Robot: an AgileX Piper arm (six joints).
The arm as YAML. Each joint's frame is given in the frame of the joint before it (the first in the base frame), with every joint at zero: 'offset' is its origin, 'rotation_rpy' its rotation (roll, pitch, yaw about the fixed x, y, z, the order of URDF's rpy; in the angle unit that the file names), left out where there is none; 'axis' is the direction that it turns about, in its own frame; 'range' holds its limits. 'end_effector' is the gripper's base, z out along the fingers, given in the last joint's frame.
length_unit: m
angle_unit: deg
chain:
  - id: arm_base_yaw
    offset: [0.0, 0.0, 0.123]
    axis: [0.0, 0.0, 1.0]
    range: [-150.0, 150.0]
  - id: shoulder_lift
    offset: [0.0, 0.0, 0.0]
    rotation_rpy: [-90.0, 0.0, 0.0]
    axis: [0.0, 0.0, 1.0]
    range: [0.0, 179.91]
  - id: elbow
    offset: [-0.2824, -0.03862, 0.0]
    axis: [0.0, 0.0, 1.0]
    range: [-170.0, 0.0]
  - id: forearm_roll
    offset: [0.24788, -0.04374, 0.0]
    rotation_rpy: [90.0, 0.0, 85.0]
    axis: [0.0, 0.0, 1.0]
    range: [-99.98, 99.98]
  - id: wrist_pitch
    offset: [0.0, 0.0, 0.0]
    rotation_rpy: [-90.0, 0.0, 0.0]
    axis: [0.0, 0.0, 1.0]
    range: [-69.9, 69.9]
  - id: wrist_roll
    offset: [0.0, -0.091, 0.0]
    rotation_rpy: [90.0, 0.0, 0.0]
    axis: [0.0, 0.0, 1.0]
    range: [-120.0, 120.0]
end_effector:
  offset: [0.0, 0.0, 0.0]
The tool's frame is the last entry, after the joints.
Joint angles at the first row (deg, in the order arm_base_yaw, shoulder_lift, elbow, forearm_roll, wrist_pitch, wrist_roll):
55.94 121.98 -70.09 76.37 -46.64 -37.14
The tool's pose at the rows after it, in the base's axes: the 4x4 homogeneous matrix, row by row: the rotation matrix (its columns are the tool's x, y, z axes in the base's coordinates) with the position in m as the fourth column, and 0 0 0 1 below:
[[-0.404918, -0.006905, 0.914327, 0.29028], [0.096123, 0.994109, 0.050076, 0.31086], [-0.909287, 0.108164, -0.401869, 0.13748], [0, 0, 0, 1]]
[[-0.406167, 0.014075, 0.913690, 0.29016], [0.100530, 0.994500, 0.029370, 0.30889], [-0.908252, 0.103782, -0.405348, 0.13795], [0, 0, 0, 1]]
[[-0.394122, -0.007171, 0.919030, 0.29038], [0.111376, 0.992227, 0.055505, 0.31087], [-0.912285, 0.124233, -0.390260, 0.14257], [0, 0, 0, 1]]
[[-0.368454, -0.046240, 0.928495, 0.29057], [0.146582, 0.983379, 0.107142, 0.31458], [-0.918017, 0.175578, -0.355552, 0.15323], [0, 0, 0, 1]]
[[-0.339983, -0.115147, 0.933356, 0.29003], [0.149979, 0.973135, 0.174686, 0.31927], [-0.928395, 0.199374, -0.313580, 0.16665], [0, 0, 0, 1]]
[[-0.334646, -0.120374, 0.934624, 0.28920], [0.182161, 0.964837, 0.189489, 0.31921], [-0.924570, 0.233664, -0.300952, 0.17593], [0, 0, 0, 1]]
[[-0.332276, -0.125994, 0.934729, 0.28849], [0.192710, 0.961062, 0.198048, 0.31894], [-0.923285, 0.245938, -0.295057, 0.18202], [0, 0, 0, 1]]
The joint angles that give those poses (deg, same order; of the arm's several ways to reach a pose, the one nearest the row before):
55.94 121.98 -70.09 79.94 -47.80 -40.51
55.94 121.86 -70.09 81.33 -48.51 -41.28
55.94 121.35 -70.09 79.50 -47.96 -39.83
55.94 120.19 -70.09 75.74 -47.03 -36.23
55.94 118.69 -70.09 70.95 -45.60 -34.01
55.94 117.42 -70.09 70.57 -45.11 -32.80
55.94 116.54 -70.09 70.57 -44.71 -32.80

